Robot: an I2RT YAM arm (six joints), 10 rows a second.
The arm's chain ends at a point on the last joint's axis. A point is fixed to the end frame.
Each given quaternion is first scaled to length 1.
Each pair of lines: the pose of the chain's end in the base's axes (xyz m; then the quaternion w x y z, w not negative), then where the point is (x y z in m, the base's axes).
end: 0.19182, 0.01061, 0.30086, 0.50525, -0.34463, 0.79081, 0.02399
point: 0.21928 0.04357 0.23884
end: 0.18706, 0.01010, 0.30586, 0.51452, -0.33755, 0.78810, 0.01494
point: 0.21658 0.04248 0.24449
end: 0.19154, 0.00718, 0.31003, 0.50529, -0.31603, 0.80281, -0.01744
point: 0.22285 0.03501 0.24733
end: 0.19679, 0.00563, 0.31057, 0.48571, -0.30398, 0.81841, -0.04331
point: 0.22760 0.02909 0.24587
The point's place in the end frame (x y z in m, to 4 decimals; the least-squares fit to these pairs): 0.0265 0.0287 0.0645
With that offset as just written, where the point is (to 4 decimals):
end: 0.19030, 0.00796, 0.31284, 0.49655, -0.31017, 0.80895, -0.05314
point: 0.2230 0.0306 0.2488
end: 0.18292, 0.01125, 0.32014, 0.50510, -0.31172, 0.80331, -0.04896
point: 0.2164 0.0349 0.2569
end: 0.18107, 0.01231, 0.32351, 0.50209, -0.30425, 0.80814, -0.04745
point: 0.2143 0.0360 0.2601
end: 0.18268, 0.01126, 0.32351, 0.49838, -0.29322, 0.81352, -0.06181
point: 0.2166 0.0329 0.2597
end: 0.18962, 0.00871, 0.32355, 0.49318, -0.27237, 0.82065, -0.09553
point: 0.2254 0.0255 0.2593
